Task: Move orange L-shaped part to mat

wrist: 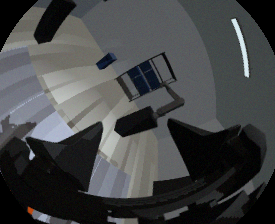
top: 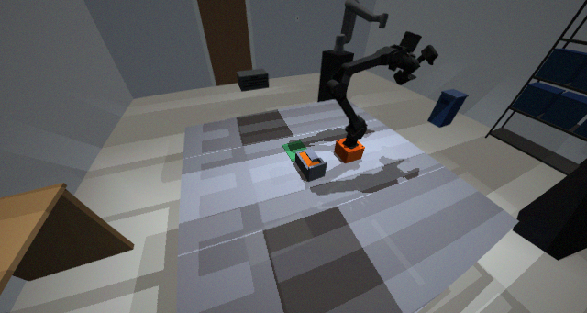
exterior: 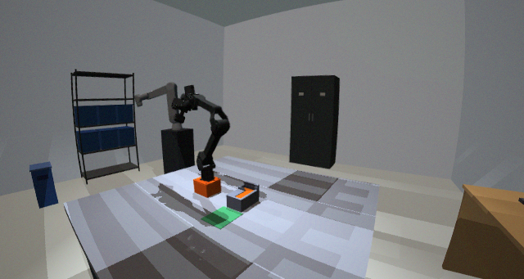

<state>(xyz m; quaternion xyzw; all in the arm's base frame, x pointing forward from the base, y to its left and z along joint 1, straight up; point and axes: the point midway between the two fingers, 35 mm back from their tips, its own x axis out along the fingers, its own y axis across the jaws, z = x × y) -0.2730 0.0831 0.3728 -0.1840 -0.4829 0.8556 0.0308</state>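
Now: the orange L-shaped part 550 mm ahead of my gripper tip, 120 mm to the right of it and 390 mm below it. From my gripper tip the other things lie so: green mat: 520 mm ahead, 280 mm to the right, 450 mm below.
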